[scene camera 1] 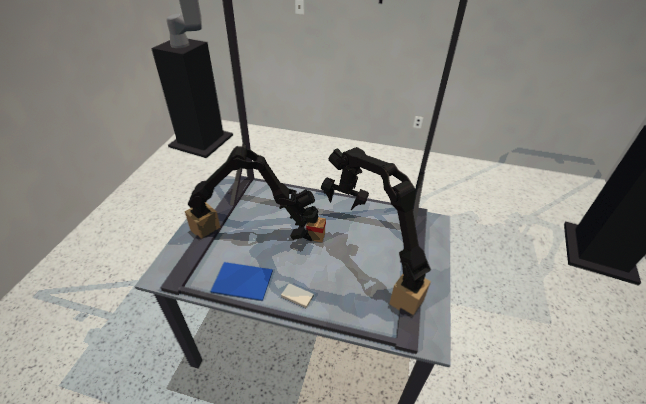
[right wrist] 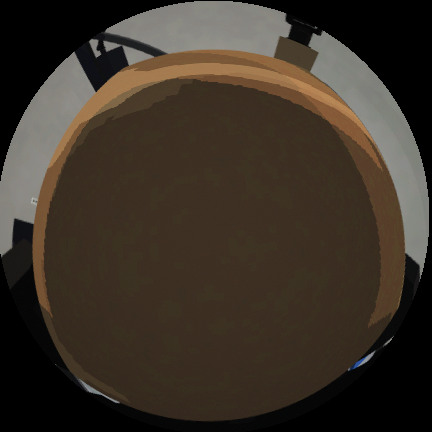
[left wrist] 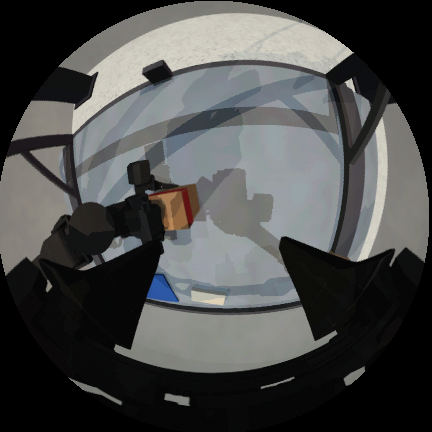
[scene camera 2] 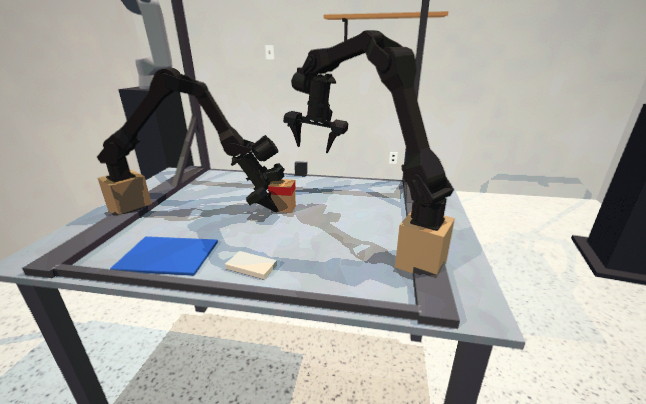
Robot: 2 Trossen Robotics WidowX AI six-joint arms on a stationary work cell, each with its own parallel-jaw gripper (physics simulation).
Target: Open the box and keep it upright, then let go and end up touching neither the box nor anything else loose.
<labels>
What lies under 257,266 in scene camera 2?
A cream block.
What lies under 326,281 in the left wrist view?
My left gripper.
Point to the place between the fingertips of my right gripper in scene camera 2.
281,207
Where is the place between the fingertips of my right gripper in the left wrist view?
At 178,199
</labels>
